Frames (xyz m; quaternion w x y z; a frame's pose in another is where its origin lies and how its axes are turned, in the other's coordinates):
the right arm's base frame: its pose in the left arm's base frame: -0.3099 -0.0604 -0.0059 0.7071 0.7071 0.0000 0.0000
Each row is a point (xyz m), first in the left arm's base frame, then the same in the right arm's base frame.
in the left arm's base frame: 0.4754 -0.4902 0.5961
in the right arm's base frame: 0.7853 0.6020 0.4298
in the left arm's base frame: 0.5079 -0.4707 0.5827
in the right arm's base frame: 0.8178 0.5886 0.4103
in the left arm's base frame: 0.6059 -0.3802 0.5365
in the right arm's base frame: 0.9158 0.5424 0.3198
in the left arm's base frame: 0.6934 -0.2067 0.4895
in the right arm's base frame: 1.0033 0.4954 0.1463
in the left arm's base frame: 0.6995 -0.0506 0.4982
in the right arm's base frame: 1.0094 0.5041 -0.0098
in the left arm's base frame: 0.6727 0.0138 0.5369
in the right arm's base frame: 0.9826 0.5428 -0.0742
